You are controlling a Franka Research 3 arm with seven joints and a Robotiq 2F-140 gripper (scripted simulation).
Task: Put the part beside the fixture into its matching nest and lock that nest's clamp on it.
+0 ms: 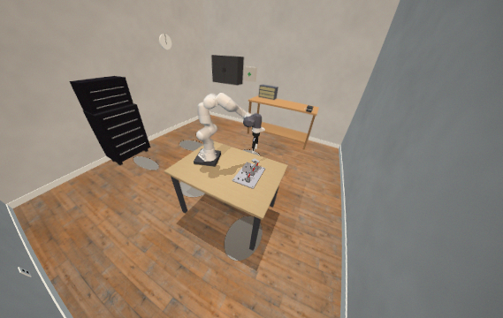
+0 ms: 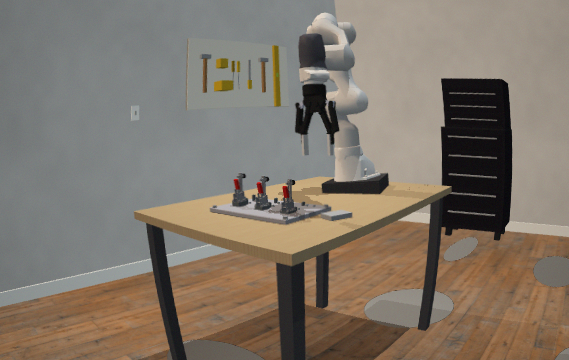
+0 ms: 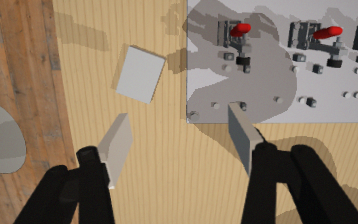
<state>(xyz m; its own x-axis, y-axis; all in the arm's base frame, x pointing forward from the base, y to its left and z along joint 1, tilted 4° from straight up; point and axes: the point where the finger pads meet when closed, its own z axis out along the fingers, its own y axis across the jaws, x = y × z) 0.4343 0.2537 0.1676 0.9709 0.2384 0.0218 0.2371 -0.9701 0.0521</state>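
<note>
My gripper is now 210 mm above the grey part, 70 mm to the right of it and 10 mm past it. The rest, counted from my hand: grey fixture plate 210 mm below, 180 mm to the right, 60 mm ahead; clamp 280 mm to the right, 150 mm below, 110 mm ahead.
</note>
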